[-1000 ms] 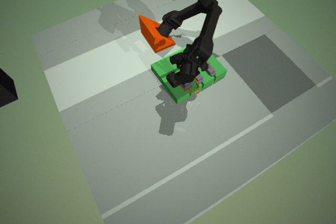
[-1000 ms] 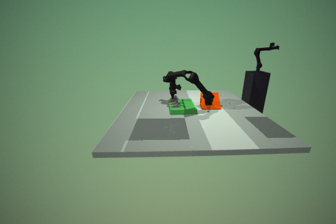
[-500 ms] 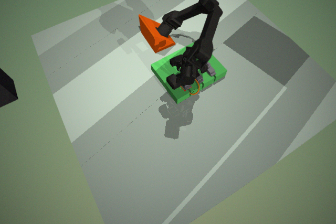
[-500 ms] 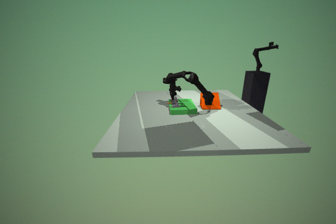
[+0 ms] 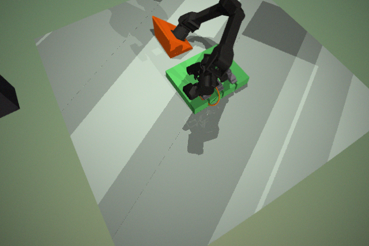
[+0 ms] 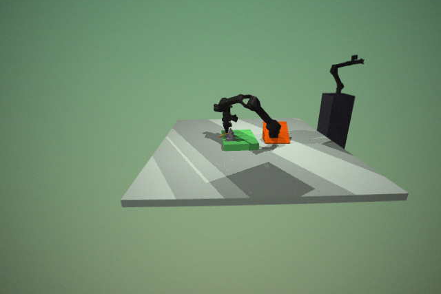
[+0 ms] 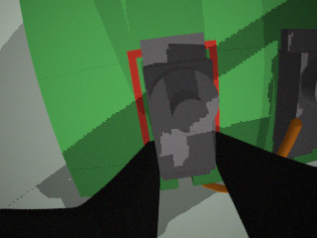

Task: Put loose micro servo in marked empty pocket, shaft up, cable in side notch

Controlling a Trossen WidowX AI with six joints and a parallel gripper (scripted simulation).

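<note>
Right now the green deck is 130 mm behind my gripper tip, 70 mm to the left of it and 30 mm below it.
</note>
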